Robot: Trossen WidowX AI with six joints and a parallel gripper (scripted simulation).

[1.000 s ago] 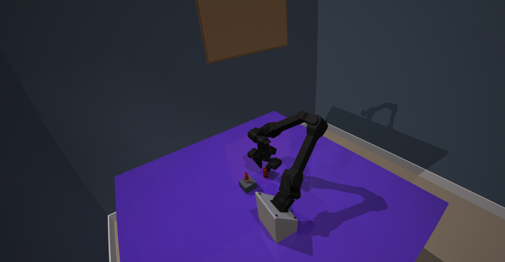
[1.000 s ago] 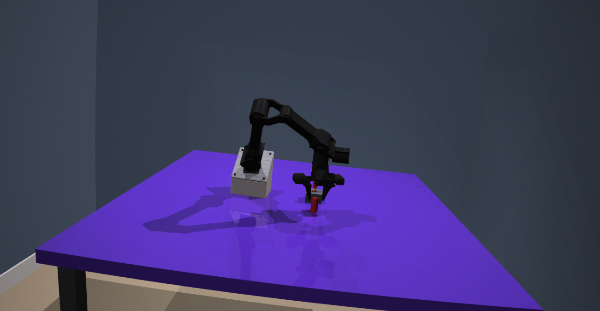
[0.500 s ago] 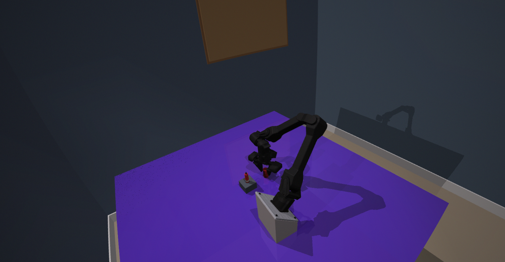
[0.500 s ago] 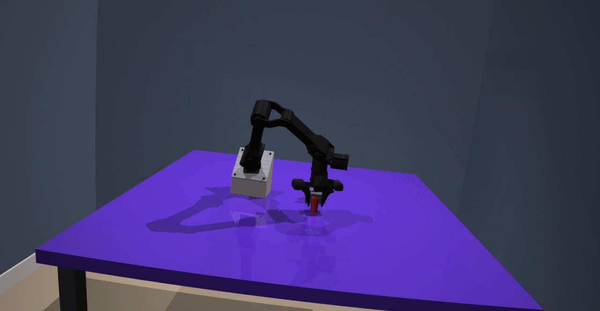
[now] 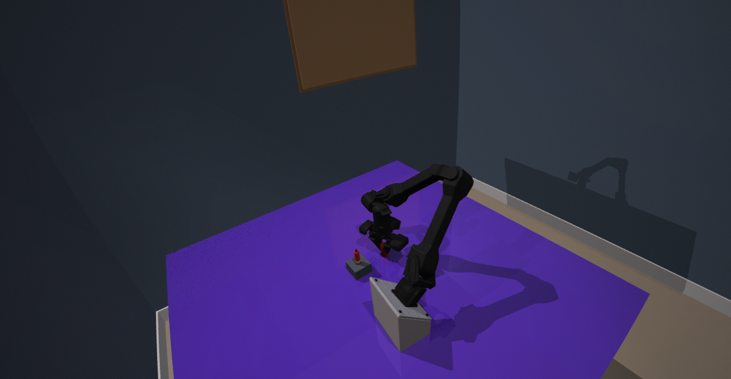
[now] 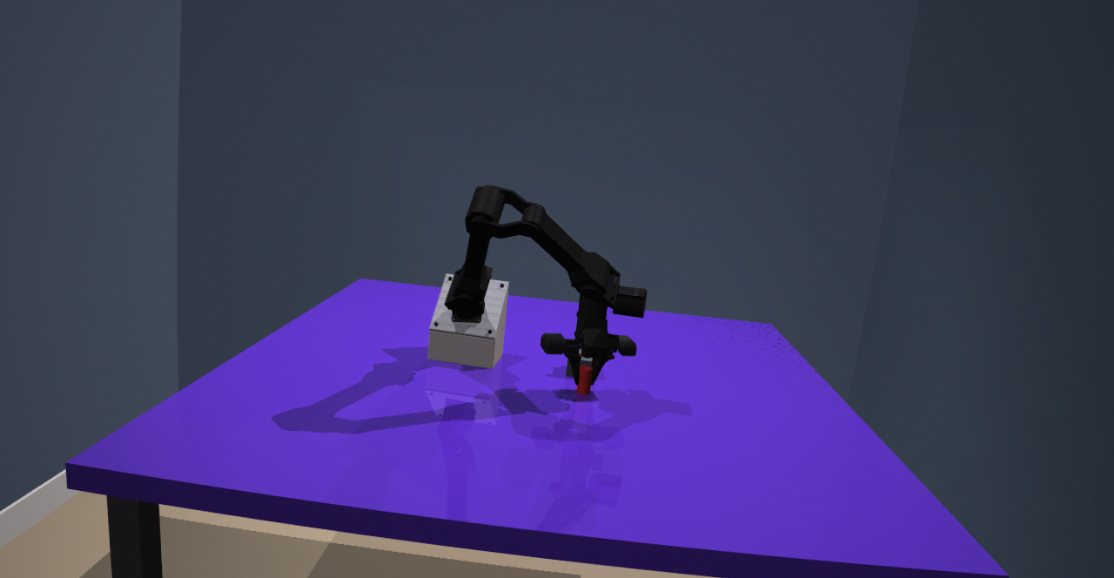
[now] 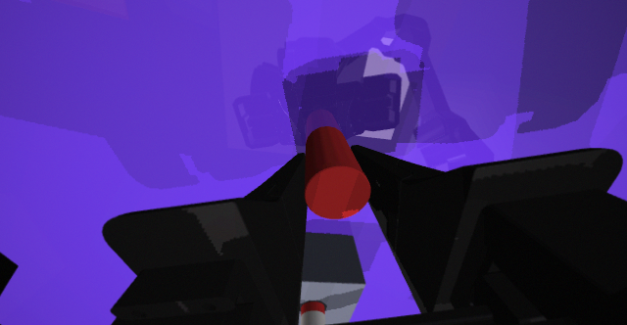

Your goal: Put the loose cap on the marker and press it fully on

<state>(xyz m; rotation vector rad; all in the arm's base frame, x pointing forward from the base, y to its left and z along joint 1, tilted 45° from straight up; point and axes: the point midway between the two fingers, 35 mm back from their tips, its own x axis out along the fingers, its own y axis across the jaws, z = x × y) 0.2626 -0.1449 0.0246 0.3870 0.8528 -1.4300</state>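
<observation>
Right now the holder block is 12 cm to the left of my gripper tip and 1 cm behind it. The rest, counted from my gripper tip: red cap (1 cm above).
</observation>
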